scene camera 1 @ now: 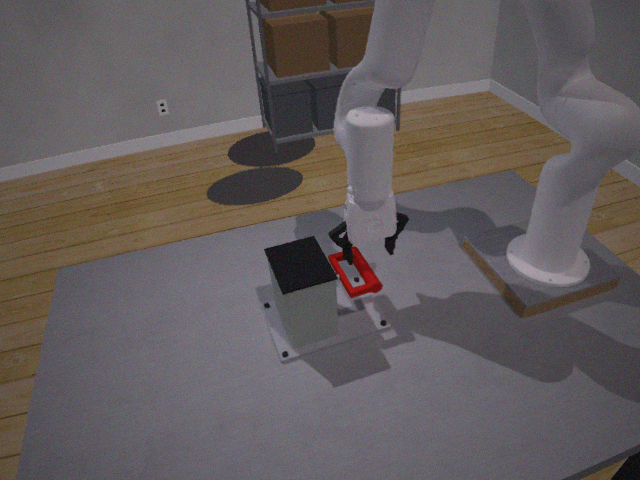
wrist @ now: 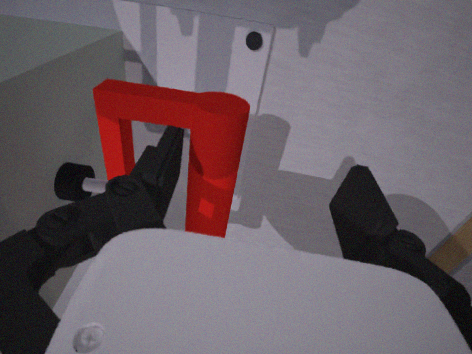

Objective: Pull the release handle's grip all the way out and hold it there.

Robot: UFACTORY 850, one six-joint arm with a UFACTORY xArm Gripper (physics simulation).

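Note:
The red release handle is a rectangular loop beside the pale green box with a black top. Its thick round grip bar is on the side away from the box. A thin rod with a black collar meets the loop's box side. My gripper is open, pointing down. In the wrist view its left finger is at the loop's opening, and its right finger is well outside the grip bar. The bar lies between them, unclamped. My gripper's housing hides the loop's near end.
The box stands on a light base plate with black bolts. The robot's base stands on a wood-edged board at the right. A shelf rack with boxes stands on the floor behind the table.

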